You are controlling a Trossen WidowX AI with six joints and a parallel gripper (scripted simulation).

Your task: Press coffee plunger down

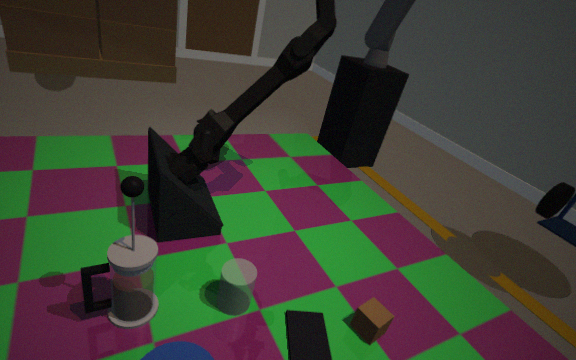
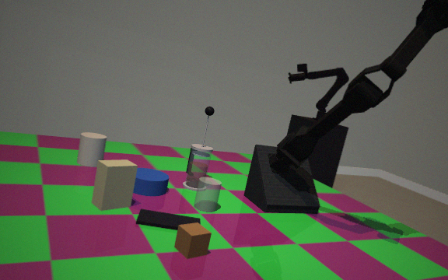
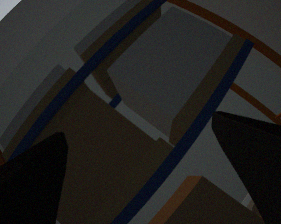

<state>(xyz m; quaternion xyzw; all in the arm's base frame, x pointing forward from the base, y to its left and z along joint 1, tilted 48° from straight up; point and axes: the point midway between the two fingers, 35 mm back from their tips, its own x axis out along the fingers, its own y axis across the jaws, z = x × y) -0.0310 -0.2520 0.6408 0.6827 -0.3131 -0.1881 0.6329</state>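
My gripper tip is now 22 cm short of the glass french press, 41 cm to the left of it and 64 cm above it. Also, from my gripper tip: beige box (51 cm ahead, 24 cm to the right, 72 cm below); then brown cube (38 cm ahead, 75 cm below); then flat black block (39 cm ahead, 14 cm to the right, 77 cm below).
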